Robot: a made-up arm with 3 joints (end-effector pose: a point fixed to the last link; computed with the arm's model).
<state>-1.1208 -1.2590 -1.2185</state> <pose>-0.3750 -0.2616 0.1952 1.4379 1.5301 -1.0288</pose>
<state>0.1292 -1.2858 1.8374</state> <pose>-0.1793 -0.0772 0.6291 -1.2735 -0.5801 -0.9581</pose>
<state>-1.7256 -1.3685 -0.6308</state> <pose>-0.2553 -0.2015 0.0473 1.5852 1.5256 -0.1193</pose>
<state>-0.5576 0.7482 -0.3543</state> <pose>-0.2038 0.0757 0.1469 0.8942 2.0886 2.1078</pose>
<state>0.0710 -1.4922 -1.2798</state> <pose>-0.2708 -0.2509 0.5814 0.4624 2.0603 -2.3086</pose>
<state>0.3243 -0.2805 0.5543</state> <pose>-0.3264 -0.0676 0.4722 -1.1648 -1.3075 -0.8626</pose>
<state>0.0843 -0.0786 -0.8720</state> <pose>-0.3749 -0.1120 0.2500 -1.6160 -2.3985 0.0967</pose>
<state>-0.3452 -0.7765 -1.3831</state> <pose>-0.3775 -0.2679 0.2953 1.2724 2.0978 -1.2339</pose>
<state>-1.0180 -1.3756 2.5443</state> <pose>-0.4267 -0.1275 0.4331 -0.2089 -0.8250 -1.8873</pose>
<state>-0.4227 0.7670 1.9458</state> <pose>-0.3328 -0.1042 0.1800 1.2387 -0.1839 -1.9421</pose>
